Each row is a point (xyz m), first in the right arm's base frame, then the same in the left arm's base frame.
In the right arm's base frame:
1: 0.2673 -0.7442 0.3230
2: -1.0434 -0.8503 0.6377
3: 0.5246 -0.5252 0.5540
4: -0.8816 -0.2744 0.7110
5: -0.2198 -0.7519 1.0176
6: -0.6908 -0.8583 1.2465
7: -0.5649 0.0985 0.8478
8: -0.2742 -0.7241 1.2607
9: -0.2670 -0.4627 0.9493
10: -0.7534 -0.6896 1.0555
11: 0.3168 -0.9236 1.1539
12: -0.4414 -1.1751 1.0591
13: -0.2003 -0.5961 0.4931
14: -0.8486 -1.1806 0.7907
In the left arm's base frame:
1: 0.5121 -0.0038 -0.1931
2: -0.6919 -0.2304 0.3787
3: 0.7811 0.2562 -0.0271
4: -0.5886 0.3632 0.3941
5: 0.1716 -0.0191 0.5837
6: -0.2308 -0.1607 0.9056
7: -0.2981 0.7762 0.4496
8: 0.1618 0.0183 0.8314
9: 0.0782 0.2583 0.5139
10: -0.3484 -0.0125 0.7237
11: 0.7409 -0.1226 0.6184
12: 0.0139 -0.4602 0.6862
13: 0.0716 0.1036 0.0596
14: -0.4336 -0.5271 0.5041

